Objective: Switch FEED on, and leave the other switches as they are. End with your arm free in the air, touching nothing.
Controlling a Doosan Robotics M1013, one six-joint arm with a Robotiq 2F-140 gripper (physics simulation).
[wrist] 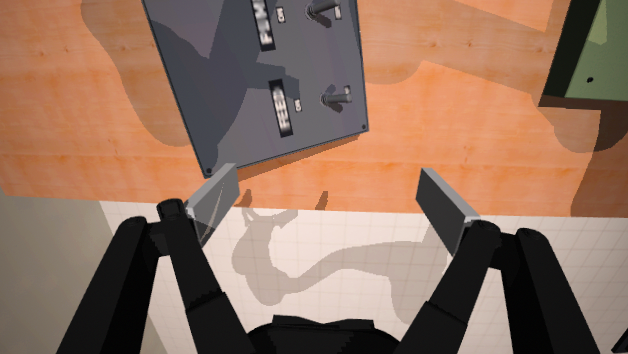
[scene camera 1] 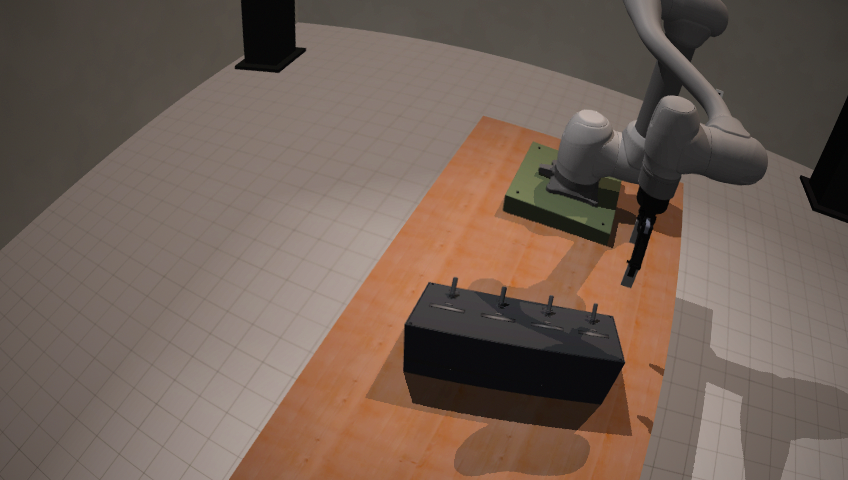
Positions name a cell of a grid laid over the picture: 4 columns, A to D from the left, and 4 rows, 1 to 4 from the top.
I see my gripper (scene camera 1: C3) and a dark switch box (scene camera 1: C3).
My gripper also shows in the wrist view (wrist: C3). The dark switch box is seen too in the wrist view (wrist: B2).
